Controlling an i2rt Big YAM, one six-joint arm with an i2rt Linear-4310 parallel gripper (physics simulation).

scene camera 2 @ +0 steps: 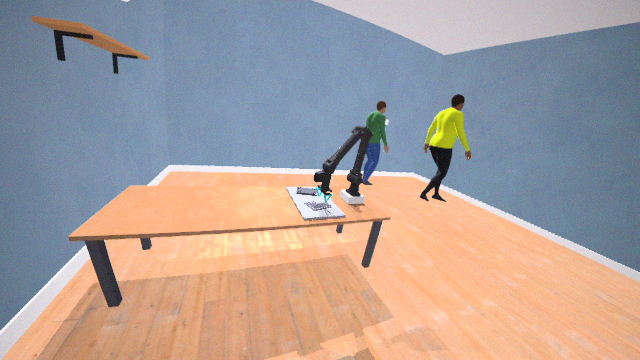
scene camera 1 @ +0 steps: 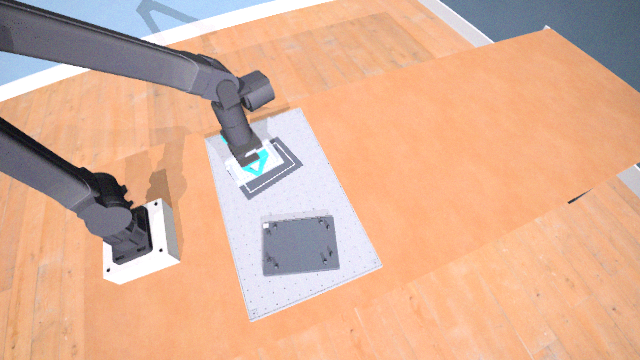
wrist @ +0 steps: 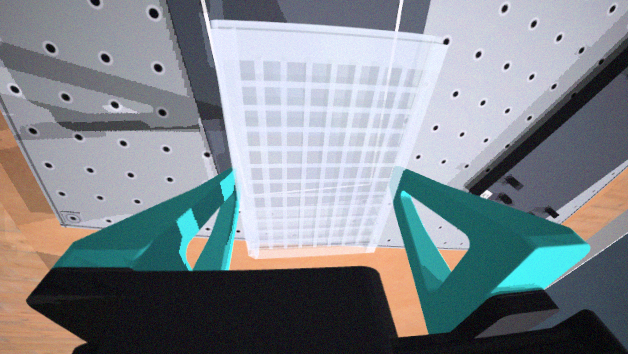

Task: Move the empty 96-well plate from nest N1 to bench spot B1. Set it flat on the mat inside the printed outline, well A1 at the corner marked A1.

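Pixels of known places: gripper, fingertip midpoint: (scene camera 2: pixel 322 199) (scene camera 1: pixel 251 163) (wrist: pixel 317 175); arm's base, link origin: (scene camera 2: pixel 352 193) (scene camera 1: pixel 132 235).
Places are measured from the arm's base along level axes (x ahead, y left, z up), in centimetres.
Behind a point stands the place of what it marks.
My gripper (scene camera 1: pixel 256 165) @(x 31.2, y 7.5, z -0.8 cm) (scene camera 2: pixel 324 195) @(x 31.2, y 7.5, z -0.8 cm) (wrist: pixel 317 175) @(x 31.2, y 7.5, z -0.8 cm) has teal fingers and is shut on the long sides of the clear 96-well plate (scene camera 1: pixel 236 171) @(x 27.1, y 6.0, z 0.5 cm) (wrist: pixel 316 133) @(x 33.8, y 8.2, z -0.7 cm). The plate hangs low over the dark B1 mat (scene camera 1: pixel 291 161) @(x 41.1, y 6.4, z -4.4 cm) (scene camera 2: pixel 317 206) @(x 35.8, y 10.6, z -4.4 cm) (wrist: pixel 216 126) @(x 31.5, y 13.4, z -4.4 cm) with its white printed outline (scene camera 1: pixel 283 172) @(x 38.0, y 4.0, z -4.4 cm). The plate sits off toward the mat's far left and overlaps the outline's edge. I cannot tell whether it touches the mat. Nest N1 (scene camera 1: pixel 301 246) @(x 34.7, y -16.9, z -3.4 cm) (scene camera 2: pixel 306 191) @(x 35.4, y -14.3, z -3.4 cm) is a dark grey plate with corner pegs and stands empty at the near end of the board.
A grey perforated board (scene camera 1: pixel 318 196) @(x 43.4, y -6.4, z -4.6 cm) (scene camera 2: pixel 327 213) @(x 32.8, y 21.1, z -4.6 cm) (wrist: pixel 453 116) @(x 34.8, y -2.1, z -4.6 cm) carries the mat and the nest on a wooden table (scene camera 1: pixel 418 143) @(x 75.9, y -2.3, z -5.9 cm). The arm's white base (scene camera 1: pixel 165 232) @(x 7.5, y -2.3, z -0.3 cm) (scene camera 2: pixel 352 197) @(x 4.8, y 7.1, z -0.3 cm) stands at the left. Two people (scene camera 2: pixel 376 139) (scene camera 2: pixel 446 143) walk behind the table.
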